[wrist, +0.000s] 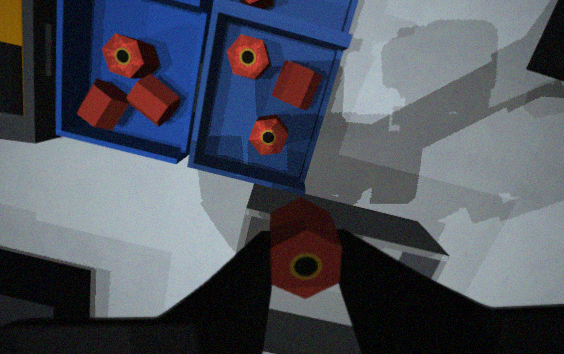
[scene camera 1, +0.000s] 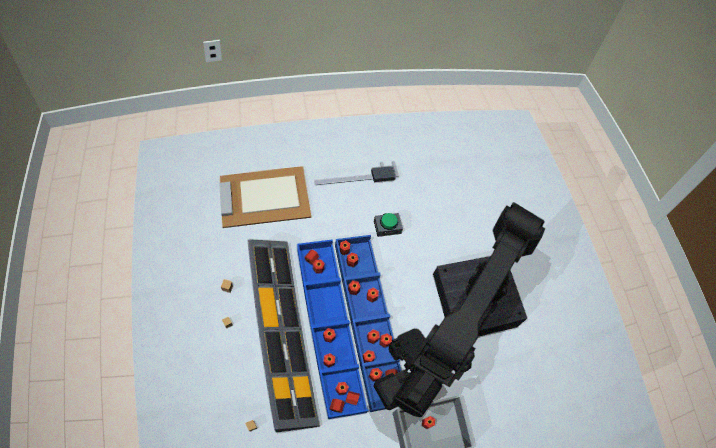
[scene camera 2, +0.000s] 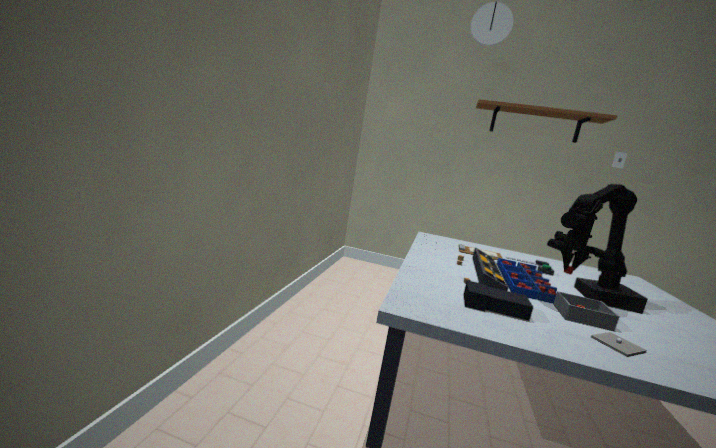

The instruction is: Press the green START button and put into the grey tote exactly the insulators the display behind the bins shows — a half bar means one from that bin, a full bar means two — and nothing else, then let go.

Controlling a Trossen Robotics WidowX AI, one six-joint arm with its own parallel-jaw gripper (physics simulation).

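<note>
My gripper [scene camera 2: 568,265] [wrist: 302,241] is shut on a red insulator [scene camera 2: 568,269] [wrist: 306,287], held above the table near the blue bins [scene camera 1: 325,304] [scene camera 2: 522,289] [wrist: 245,177] and the grey tote [scene camera 1: 464,422] [scene camera 2: 586,315] [wrist: 380,220]. One red insulator [scene camera 1: 428,422] [scene camera 2: 580,306] lies in the tote. The display [scene camera 1: 296,423] shows one full yellow bar [scene camera 1: 268,306] in the second row, left column, and a half bar in each bottom cell. The bottom right bin holds several insulators in the wrist view. The green START button [scene camera 1: 389,220] [scene camera 2: 545,267] stands beyond the bins.
A black box [scene camera 2: 496,301] stands by the display and bins. A flat plate with a knob [scene camera 2: 607,338] lies in front of the tote. A clipboard [scene camera 1: 269,194], a caliper [scene camera 1: 383,173] and small wooden blocks [scene camera 1: 226,285] [scene camera 1: 227,322] [scene camera 1: 251,425] lie around the bins.
</note>
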